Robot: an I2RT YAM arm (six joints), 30 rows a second.
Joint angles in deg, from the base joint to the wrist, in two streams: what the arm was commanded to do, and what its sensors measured. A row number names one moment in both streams.
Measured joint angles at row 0:
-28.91 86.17 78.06 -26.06 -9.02 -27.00
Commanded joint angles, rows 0 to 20:
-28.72 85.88 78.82 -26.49 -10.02 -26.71
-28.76 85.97 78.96 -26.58 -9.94 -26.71
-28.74 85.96 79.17 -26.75 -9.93 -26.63
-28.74 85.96 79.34 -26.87 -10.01 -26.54
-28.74 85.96 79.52 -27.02 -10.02 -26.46
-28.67 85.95 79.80 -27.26 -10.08 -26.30
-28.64 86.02 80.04 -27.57 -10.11 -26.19
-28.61 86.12 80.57 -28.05 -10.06 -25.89
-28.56 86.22 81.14 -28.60 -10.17 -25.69
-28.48 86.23 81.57 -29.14 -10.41 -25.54
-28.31 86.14 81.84 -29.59 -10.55 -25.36
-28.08 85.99 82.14 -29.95 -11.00 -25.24
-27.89 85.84 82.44 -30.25 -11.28 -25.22
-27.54 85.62 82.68 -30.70 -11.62 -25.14
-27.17 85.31 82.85 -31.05 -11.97 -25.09
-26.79 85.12 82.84 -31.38 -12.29 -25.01
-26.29 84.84 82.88 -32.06 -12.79 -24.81
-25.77 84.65 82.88 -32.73 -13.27 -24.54
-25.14 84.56 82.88 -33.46 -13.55 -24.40
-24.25 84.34 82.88 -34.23 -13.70 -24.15
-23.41 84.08 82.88 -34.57 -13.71 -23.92
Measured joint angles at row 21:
-24.84 84.79 82.30 -31.99 -11.40 -24.84
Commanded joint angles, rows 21 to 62:
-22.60 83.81 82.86 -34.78 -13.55 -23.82
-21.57 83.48 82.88 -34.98 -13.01 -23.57
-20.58 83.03 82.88 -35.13 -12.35 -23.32
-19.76 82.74 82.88 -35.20 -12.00 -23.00
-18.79 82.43 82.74 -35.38 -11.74 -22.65
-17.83 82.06 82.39 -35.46 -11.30 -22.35
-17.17 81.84 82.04 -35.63 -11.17 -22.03
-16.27 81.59 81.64 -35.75 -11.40 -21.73
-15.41 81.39 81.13 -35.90 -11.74 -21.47
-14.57 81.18 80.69 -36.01 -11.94 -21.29
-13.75 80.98 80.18 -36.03 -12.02 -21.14
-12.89 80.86 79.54 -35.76 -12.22 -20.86
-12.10 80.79 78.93 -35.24 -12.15 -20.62
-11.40 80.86 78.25 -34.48 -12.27 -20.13
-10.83 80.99 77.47 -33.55 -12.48 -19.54
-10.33 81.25 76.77 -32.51 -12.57 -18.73
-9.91 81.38 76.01 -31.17 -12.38 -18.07
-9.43 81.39 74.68 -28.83 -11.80 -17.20
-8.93 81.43 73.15 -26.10 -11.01 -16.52
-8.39 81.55 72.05 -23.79 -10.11 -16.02
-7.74 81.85 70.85 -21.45 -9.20 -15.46
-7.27 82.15 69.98 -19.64 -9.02 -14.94
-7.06 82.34 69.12 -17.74 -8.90 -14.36
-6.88 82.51 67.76 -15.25 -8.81 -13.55
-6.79 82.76 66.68 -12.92 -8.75 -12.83
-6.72 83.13 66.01 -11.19 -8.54 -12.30
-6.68 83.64 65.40 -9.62 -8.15 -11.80
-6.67 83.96 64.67 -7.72 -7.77 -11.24
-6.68 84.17 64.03 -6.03 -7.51 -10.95
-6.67 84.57 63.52 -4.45 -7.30 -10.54
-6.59 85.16 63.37 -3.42 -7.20 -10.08
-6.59 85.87 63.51 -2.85 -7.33 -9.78
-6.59 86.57 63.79 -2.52 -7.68 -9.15
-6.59 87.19 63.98 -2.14 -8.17 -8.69
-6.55 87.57 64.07 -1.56 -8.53 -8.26
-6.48 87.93 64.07 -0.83 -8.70 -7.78
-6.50 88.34 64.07 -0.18 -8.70 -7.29
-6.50 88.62 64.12 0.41 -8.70 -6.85
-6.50 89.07 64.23 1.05 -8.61 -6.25
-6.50 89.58 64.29 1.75 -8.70 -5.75
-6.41 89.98 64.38 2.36 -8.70 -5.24
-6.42 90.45 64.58 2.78 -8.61 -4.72
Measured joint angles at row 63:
-6.52 89.62 63.90 -1.48 -7.92 -7.40
